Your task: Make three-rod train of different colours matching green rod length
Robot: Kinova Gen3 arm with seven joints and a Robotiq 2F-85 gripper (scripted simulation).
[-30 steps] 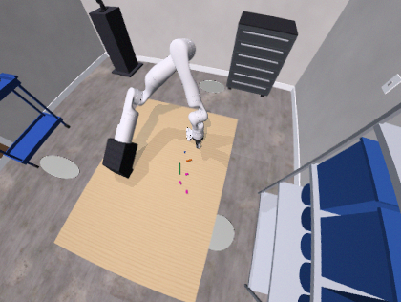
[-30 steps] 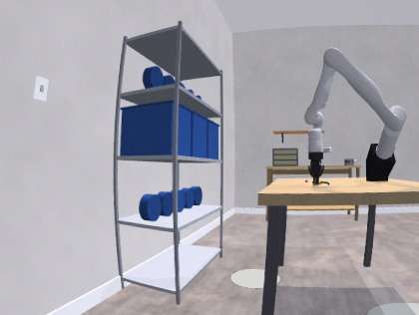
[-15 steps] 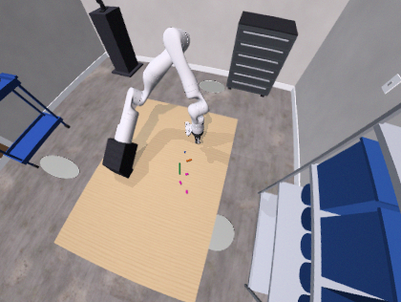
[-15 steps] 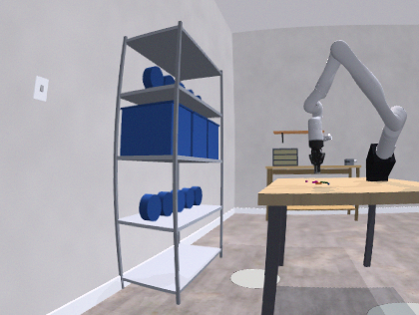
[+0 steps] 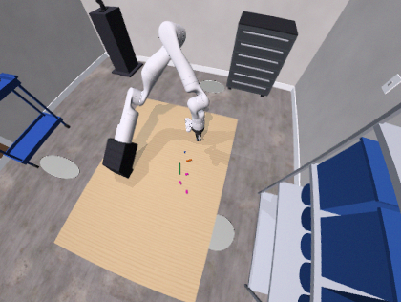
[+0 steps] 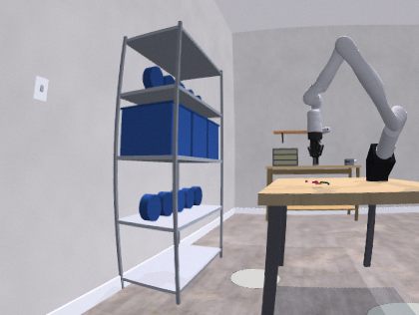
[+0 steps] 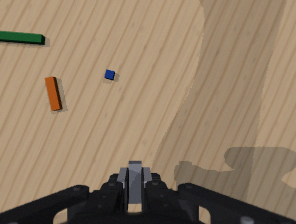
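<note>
My gripper is now 70 mm past the small blue rod, 80 mm to the left of it and 110 mm above it. From my hand the other things lie so: grey rod 10 mm below; then green rod 50 mm behind, 200 mm to the right, 110 mm below; then orange rod 20 mm behind, 120 mm to the right, 110 mm below.
</note>
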